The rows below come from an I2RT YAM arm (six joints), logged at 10 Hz.
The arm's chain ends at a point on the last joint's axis. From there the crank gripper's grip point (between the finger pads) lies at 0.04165 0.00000 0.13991 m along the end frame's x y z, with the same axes.
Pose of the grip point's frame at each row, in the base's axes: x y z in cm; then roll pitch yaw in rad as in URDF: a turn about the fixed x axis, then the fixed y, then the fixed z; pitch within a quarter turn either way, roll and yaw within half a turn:
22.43 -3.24 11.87 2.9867 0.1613 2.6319
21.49 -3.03 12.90 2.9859 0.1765 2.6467
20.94 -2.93 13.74 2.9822 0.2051 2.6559
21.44 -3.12 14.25 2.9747 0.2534 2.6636
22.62 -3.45 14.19 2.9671 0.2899 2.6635
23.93 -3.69 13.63 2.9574 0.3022 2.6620
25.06 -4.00 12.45 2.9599 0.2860 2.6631
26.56 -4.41 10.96 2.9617 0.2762 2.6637
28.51 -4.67 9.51 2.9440 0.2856 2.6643
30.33 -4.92 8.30 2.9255 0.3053 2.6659
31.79 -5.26 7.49 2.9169 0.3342 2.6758
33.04 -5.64 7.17 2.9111 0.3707 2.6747
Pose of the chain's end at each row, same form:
23.03 -6.05 26.18 2.9867 0.1613 2.6319
21.93 -5.73 27.24 2.9859 0.1765 2.6467
21.02 -5.48 28.11 2.9822 0.2051 2.6559
20.88 -5.45 28.65 2.9747 0.2534 2.6636
21.55 -5.63 28.58 2.9671 0.2899 2.6635
22.64 -5.91 28.00 2.9574 0.3022 2.6620
24.00 -6.30 26.83 2.9599 0.2860 2.6631
25.63 -6.75 25.34 2.9617 0.2762 2.6637
27.36 -7.17 23.85 2.9440 0.2856 2.6643
28.84 -7.52 22.59 2.9255 0.3053 2.6659
29.91 -7.80 21.74 2.9169 0.3342 2.6758
30.66 -8.02 21.37 2.9111 0.3707 2.6747

